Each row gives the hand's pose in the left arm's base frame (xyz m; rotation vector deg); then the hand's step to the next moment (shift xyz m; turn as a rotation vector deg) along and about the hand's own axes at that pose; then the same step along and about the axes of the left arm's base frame.
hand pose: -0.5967 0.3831 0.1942 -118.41 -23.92 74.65
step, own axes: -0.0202 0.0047 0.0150 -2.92 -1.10 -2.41
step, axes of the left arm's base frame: -0.0228 -0.0098 0.0062 0.89 -1.72 3.43
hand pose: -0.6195 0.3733 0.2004 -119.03 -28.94 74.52
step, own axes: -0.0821 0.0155 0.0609 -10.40 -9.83 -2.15
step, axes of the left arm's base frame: -0.0909 -0.0429 0.0241 -2.56 0.15 14.24
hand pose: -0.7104 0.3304 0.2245 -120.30 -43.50 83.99
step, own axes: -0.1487 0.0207 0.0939 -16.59 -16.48 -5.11
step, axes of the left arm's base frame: -0.1264 -0.1094 0.0585 -2.64 0.72 23.78
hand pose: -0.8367 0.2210 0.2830 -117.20 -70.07 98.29
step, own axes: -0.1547 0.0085 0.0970 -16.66 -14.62 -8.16
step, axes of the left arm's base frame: -0.0796 -0.1456 0.0767 0.92 0.52 23.60
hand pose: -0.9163 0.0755 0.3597 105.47 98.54 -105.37
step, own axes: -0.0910 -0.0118 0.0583 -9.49 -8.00 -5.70
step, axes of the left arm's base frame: -0.0201 -0.0921 0.0542 1.46 0.87 13.55
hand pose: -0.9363 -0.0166 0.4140 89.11 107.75 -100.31
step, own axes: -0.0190 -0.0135 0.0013 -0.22 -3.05 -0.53
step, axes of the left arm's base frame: -0.0018 -0.0089 0.0215 -1.84 0.94 2.32
